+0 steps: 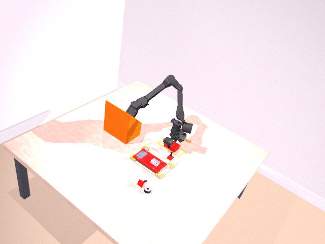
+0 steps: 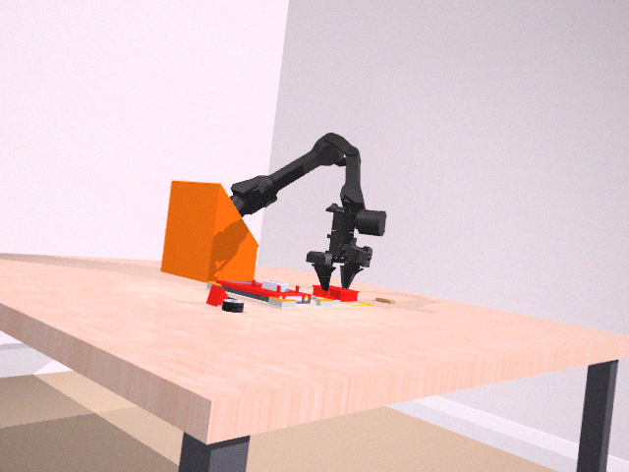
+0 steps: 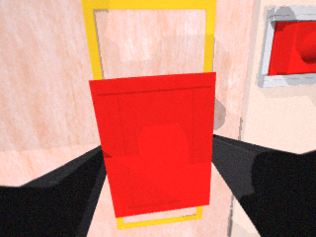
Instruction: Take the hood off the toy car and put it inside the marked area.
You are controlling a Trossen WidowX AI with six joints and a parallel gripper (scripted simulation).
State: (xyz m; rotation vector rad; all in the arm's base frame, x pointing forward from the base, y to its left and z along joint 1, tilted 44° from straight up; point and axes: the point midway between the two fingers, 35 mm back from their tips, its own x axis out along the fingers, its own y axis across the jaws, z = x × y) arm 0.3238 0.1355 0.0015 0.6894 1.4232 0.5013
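Right now my gripper tip is 10 mm below the red hood. Round my gripper tip: small wooden block (60 mm ahead, 140 mm to the left, 10 mm below); wheel (80 mm ahead, 440 mm to the right).
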